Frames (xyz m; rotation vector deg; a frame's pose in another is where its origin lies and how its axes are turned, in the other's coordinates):
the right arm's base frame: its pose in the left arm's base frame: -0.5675 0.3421 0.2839 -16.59 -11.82 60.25
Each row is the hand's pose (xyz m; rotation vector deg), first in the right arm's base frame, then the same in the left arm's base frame.
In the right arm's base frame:
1: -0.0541 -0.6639 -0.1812 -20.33 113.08 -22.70
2: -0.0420 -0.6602 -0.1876 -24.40 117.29 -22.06
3: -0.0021 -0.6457 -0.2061 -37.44 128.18 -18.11
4: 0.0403 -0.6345 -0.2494 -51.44 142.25 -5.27
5: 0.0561 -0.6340 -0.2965 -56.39 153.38 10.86
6: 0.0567 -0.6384 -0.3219 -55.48 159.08 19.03
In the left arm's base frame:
1: 0.0069 -0.0378 0.3315 -79.16 73.79 -1.05
2: 0.0116 -0.0264 0.3246 -84.08 75.70 -3.33
3: 0.0246 0.0128 0.3035 -99.21 80.20 -8.43
4: 0.0490 0.0492 0.2602 -118.08 89.62 -9.66
5: 0.0705 0.0569 0.2161 -129.49 101.99 -5.76
6: 0.0821 0.0519 0.1936 -132.33 110.08 -3.43

